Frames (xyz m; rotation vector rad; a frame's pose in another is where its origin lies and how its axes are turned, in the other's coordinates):
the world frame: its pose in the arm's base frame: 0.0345 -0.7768 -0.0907 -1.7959 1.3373 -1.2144
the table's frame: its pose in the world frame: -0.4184 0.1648 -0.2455 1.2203 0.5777 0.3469
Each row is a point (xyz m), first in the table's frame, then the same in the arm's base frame.
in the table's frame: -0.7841 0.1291 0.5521
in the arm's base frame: 0.4074 0.1023 0.1574
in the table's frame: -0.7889 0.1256 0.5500
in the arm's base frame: 0.4054 0.1082 0.1586
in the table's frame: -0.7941 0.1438 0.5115
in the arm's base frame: 0.3986 0.1213 0.1183
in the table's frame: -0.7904 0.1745 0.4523
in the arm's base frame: 0.3860 0.1300 0.0533
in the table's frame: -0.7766 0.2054 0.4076
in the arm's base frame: 0.3781 0.1248 -0.0020
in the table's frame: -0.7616 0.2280 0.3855
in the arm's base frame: 0.3765 0.1132 -0.0349
